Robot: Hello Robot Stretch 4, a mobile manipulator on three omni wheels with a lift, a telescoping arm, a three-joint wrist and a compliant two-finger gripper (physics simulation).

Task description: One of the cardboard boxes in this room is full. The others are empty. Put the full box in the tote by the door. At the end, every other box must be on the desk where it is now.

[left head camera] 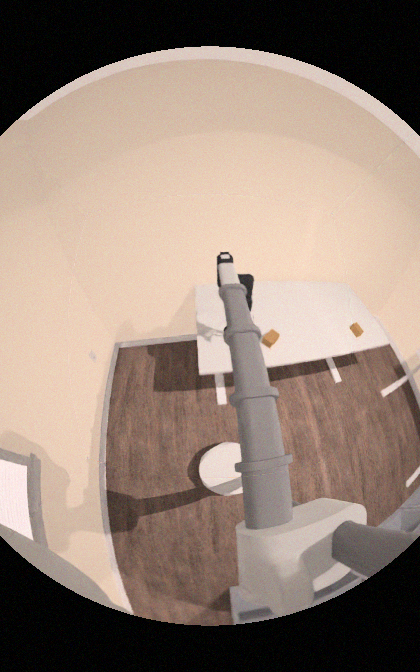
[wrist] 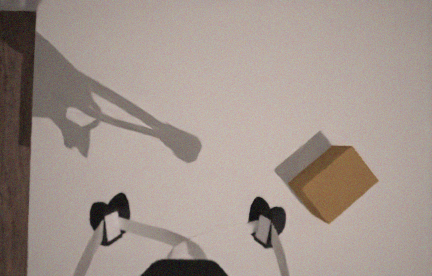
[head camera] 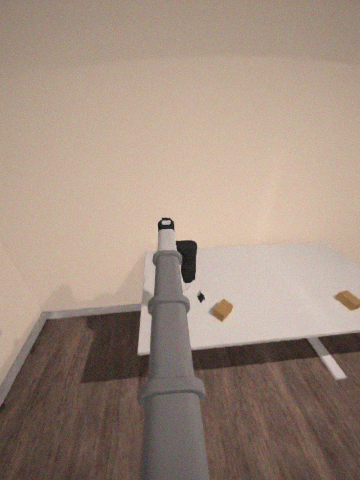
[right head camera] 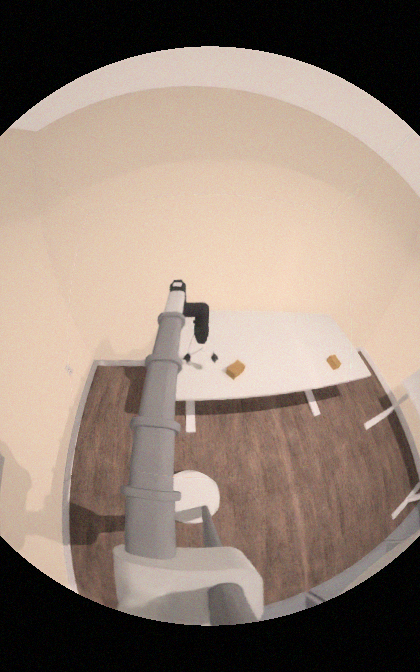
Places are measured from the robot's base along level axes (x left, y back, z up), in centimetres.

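Pixels of known places: gripper, fingertip midpoint: [wrist: 190,210].
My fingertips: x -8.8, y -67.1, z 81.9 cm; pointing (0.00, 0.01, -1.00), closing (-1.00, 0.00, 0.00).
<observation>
For each thing: its middle in the pictures, then the offset to it from my fingertips. Level surfaces: height alone.
- cardboard box, body centre: [wrist: 330,182] [head camera: 222,310] dx -19.4, dy -1.9, dz -10.2 cm
- white desk, its level: dz -12.7 cm
- second box, body centre: [head camera: 348,300] dx -91.6, dy -3.2, dz -10.2 cm
A cardboard box [head camera: 222,310] [left head camera: 270,338] [right head camera: 235,369] [wrist: 335,185] sits closed on the white desk [head camera: 280,280] [left head camera: 310,310] [right head camera: 280,345] [wrist: 225,75], near its front left part. A second box [head camera: 348,300] [left head camera: 356,329] [right head camera: 334,362] lies farther right on the desk. My gripper [right head camera: 201,357] [wrist: 190,210] is open and empty, low over the desk, left of the nearer box. In the wrist view that box is just beyond the right fingertip, apart from it. The contents of both boxes are hidden. The tote cannot be made out.
The arm [head camera: 172,360] [left head camera: 257,425] [right head camera: 152,440] reaches across the desk's left part. A round white disc [left head camera: 217,462] [right head camera: 200,485] is on the floor beside the arm. Walls stand behind the desk and at the left. A grey-framed bright panel [left head camera: 14,482] is at the far left.
</observation>
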